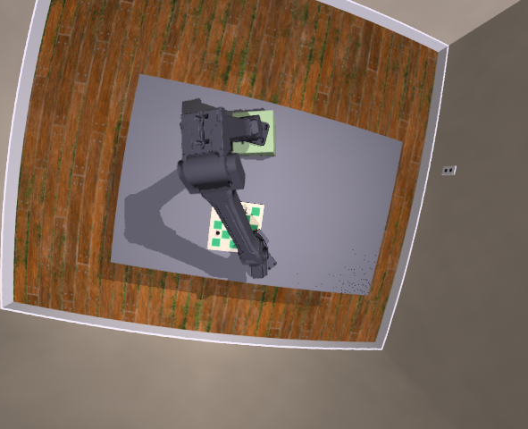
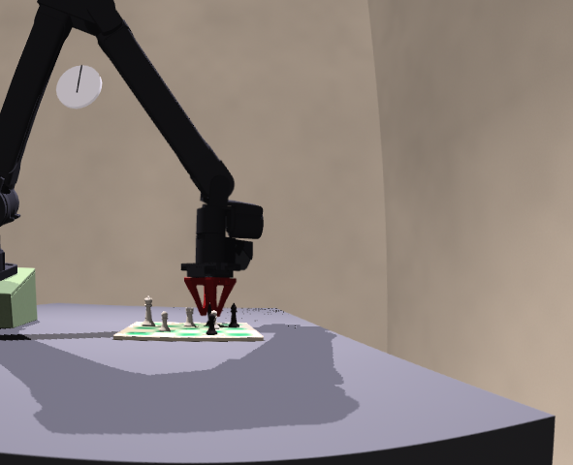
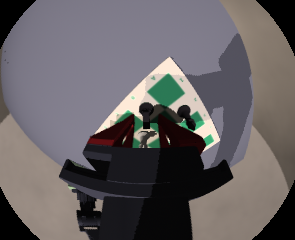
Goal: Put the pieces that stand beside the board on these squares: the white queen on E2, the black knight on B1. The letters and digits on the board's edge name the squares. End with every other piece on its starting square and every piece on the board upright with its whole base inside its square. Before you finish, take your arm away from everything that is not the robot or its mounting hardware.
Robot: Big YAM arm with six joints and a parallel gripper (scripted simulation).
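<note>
Right now my hand is 30 mm past the green-and-cream chessboard, 80 mm to the left of it and 30 mm above it.
</note>
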